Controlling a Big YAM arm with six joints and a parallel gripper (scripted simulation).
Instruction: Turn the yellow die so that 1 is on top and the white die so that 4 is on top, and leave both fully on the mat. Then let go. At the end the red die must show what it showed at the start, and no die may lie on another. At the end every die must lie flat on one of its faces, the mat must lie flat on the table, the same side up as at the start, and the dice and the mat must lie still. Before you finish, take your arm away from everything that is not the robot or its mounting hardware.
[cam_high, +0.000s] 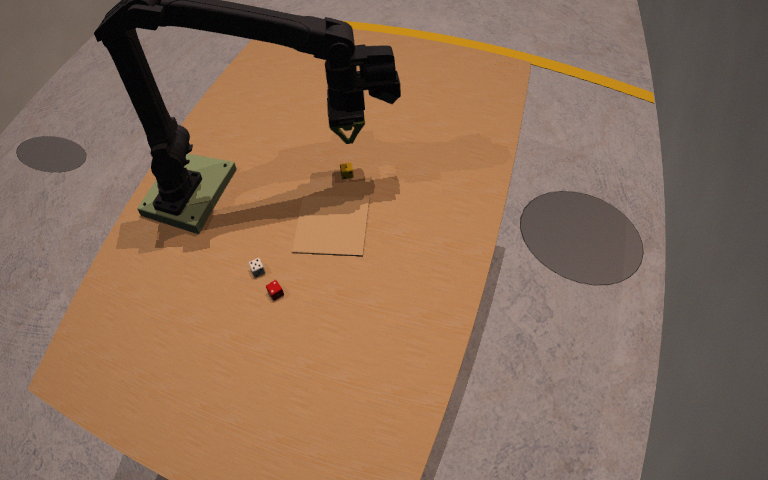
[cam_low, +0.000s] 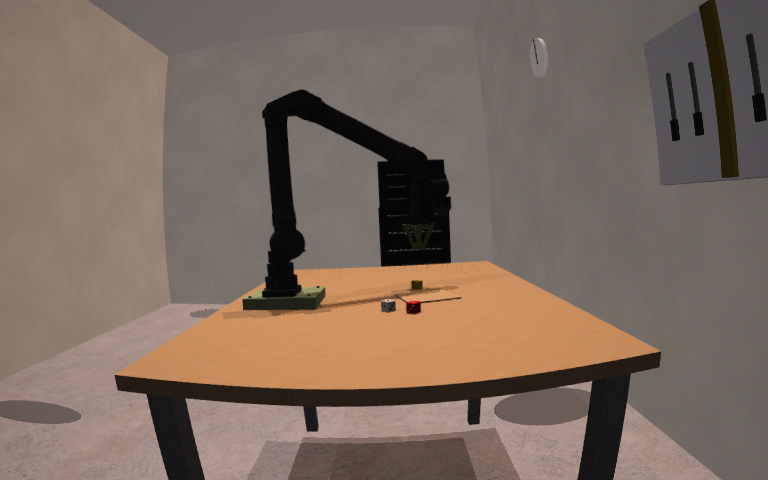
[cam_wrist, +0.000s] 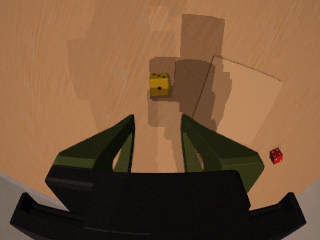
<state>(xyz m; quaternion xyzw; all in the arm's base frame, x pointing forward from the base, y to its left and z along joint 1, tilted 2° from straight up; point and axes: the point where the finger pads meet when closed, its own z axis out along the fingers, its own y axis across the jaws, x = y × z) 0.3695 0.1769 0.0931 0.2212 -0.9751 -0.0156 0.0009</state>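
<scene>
Now: the yellow die 11 cm below my hand, 1 cm to the right of it and 1 cm behind it. Round my hand: tan mat: 14 cm to the right, 12 cm below, 1 cm ahead; red die: 32 cm to the right, 11 cm below, 4 cm behind; white die: 29 cm to the right, 11 cm below, 9 cm behind.
</scene>
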